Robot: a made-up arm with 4 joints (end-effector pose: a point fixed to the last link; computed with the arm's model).
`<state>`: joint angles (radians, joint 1 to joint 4).
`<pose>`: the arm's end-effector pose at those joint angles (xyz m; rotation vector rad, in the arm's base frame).
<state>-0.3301 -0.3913 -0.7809 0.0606</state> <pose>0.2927 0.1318 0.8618 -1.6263 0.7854 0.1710</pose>
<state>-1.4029 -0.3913 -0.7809 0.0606</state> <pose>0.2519 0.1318 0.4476 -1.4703 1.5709 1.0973</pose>
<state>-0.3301 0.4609 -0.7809 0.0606</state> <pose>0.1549 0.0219 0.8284 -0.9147 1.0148 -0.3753</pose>
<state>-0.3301 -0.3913 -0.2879 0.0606</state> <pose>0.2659 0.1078 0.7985 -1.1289 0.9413 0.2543</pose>
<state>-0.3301 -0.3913 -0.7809 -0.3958</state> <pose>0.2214 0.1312 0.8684 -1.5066 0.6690 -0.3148</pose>
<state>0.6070 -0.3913 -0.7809 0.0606</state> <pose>0.0031 0.1318 1.0884 -1.4760 0.0580 -0.5620</pose>
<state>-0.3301 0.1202 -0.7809 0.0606</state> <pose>0.2182 0.0519 0.8510 -1.2097 0.9406 -0.1660</pose>
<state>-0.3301 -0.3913 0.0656 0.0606</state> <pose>0.2407 0.1118 0.7526 -0.7648 1.0218 0.3039</pose>
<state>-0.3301 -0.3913 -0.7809 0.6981</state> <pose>0.3727 0.1593 0.8101 -1.6952 0.9061 0.8838</pose>
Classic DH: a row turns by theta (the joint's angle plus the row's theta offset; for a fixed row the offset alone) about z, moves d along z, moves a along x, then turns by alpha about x. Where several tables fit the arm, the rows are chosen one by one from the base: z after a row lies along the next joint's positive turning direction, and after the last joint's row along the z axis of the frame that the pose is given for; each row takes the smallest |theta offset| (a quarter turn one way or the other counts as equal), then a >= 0, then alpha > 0; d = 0 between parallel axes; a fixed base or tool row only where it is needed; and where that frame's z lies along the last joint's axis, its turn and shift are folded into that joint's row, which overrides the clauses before.
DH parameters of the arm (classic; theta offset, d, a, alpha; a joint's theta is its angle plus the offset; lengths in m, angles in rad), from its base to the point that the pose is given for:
base (fixed): 0 0.689 -0.076 1.5708
joint 1: 0.8163 -0.2363 0.211 1.2641
joint 2: 1.2601 -0.0632 0.05 0.8029
joint 3: 0.4331 0.1774 -0.022 1.5708
joint 4: 0.574 0.0419 0.1037 -0.8225
tool (fixed): 0.9004 -0.163 0 0

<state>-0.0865 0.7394 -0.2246 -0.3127</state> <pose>0.0521 0.0932 0.7753 0.0975 0.7914 -0.7675</pose>
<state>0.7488 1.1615 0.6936 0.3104</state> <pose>0.0751 0.1372 0.8808 0.9726 -0.7928 0.1839</pose>
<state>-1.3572 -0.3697 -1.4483 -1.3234</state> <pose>0.1547 0.1520 0.5899 -1.8678 0.4356 -0.3043</pose>
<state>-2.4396 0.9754 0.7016 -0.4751</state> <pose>-0.1471 0.2135 0.5211 0.0184 2.4442 -1.8997</pose>
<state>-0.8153 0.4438 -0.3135 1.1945</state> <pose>0.2822 0.0448 0.5374 -0.4587 1.0707 1.0099</pose>
